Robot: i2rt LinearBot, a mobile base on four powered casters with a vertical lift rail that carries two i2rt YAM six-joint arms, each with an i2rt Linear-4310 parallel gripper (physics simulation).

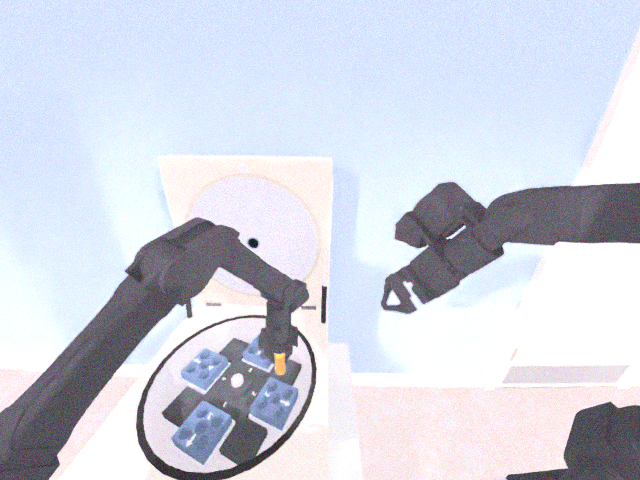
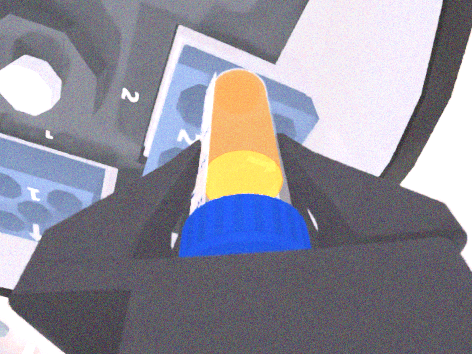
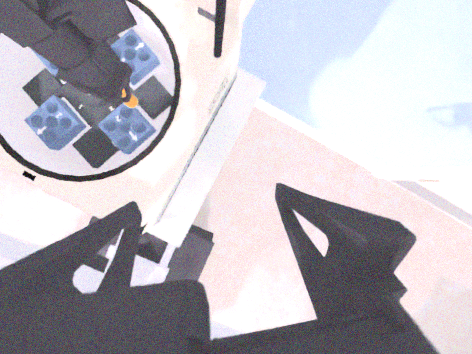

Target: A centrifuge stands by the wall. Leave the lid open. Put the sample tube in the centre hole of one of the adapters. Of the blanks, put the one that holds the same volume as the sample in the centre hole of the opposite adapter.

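Frame: origin at the left arm's base, x back, y right, z up, level; centimetres.
Seen in the pictures: left gripper, fingertip midpoint: (image 1: 280, 362) (image 2: 240, 149) (image 3: 122, 96); right gripper, fingertip midpoint: (image 1: 398, 299) (image 3: 208, 198).
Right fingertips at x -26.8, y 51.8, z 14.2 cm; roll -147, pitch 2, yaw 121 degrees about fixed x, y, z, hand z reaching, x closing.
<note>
Offsets run from my right fingertips to a thing's top centre. "pt": to the spot under its first point.
The centrifuge (image 1: 315, 439) has its lid {pt dx -36.2, dy -60.0, dz +19.8 cm} (image 1: 173, 173) open. Its rotor carries blue adapters with several holes: one at back left (image 1: 205, 368), one at front left (image 1: 202, 431) (image 3: 55, 122), adapter 2 at right (image 1: 274, 408) (image 2: 192, 70) (image 3: 127, 131), and adapter 1 at back right (image 1: 253, 356) (image 2: 35, 200) (image 3: 137, 62), partly covered by my arm. My left gripper (image 1: 279, 351) (image 2: 240, 149) (image 3: 122, 96) is shut on a blue-capped tube with orange liquid {dx -8.8, dy -26.5, dz -22.3 cm} (image 1: 279, 364) (image 2: 242, 120) (image 3: 131, 102), its lower end down, above the rotor near adapter 2. My right gripper (image 1: 399, 308) (image 3: 208, 198) is open and empty, right of the centrifuge.
The white hub knob {dx -8.3, dy -39.4, dz -35.0 cm} (image 1: 236, 380) (image 2: 31, 85) stands at the rotor's centre. A black rim {pt dx -7.4, dy -16.9, dz -31.8 cm} (image 1: 313, 372) (image 3: 177, 90) rings the bowl. The blue wall (image 1: 413, 103) is behind. Dark blocky parts (image 3: 190, 255) show beyond my right fingers.
</note>
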